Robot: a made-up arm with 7 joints. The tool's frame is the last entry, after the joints.
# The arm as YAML. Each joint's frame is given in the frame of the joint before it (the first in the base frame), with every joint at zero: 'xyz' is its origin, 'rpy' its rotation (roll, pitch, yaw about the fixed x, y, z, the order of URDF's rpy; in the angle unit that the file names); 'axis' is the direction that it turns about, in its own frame. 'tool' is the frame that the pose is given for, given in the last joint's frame.
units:
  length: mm
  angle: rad
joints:
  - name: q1
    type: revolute
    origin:
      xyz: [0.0, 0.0, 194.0]
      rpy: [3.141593, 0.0, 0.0]
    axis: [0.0, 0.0, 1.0]
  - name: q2
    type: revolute
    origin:
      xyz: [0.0, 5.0, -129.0]
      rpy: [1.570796, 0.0, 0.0]
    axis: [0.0, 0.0, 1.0]
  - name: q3
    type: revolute
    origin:
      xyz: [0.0, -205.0, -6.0]
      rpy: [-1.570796, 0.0, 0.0]
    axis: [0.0, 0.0, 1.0]
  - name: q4
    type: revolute
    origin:
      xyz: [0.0, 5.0, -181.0]
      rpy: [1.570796, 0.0, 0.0]
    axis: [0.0, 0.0, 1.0]
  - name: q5
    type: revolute
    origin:
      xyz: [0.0, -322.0, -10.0]
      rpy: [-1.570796, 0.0, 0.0]
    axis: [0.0, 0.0, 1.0]
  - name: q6
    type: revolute
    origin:
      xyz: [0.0, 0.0, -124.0]
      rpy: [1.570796, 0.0, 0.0]
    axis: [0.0, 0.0, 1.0]
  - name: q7
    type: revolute
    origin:
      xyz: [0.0, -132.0, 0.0]
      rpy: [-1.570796, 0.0, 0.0]
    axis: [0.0, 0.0, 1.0]
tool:
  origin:
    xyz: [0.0, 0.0, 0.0]
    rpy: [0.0, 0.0, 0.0]
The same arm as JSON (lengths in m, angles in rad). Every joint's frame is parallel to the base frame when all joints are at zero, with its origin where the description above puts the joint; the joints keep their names.
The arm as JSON. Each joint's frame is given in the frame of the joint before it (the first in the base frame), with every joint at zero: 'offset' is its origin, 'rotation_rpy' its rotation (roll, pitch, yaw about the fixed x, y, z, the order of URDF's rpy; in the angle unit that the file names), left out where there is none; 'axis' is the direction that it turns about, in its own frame. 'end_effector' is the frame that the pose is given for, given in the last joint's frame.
{"length_unit": "m", "angle_unit": "rad", "chain": [{"id": "q1", "offset": [0.0, 0.0, 0.194], "axis": [0.0, 0.0, -1.0]}, {"id": "q2", "offset": [0.0, -0.005, 0.129], "axis": [0.0, 1.0, 0.0]}, {"id": "q3", "offset": [0.0, -0.006, 0.205], "axis": [0.0, 0.0, -1.0]}, {"id": "q4", "offset": [0.0, -0.005, 0.181], "axis": [0.0, 1.0, 0.0]}, {"id": "q5", "offset": [0.0, -0.01, 0.322], "axis": [0.0, 0.0, -1.0]}, {"id": "q6", "offset": [0.0, 0.0, 0.124], "axis": [0.0, 1.0, 0.0]}, {"id": "q7", "offset": [0.0, 0.0, 0.132], "axis": [0.0, 0.0, -1.0]}], "end_effector": {"offset": [0.0, 0.0, 0.0], "rotation_rpy": [-3.1416, 0.0, 0.0]}}
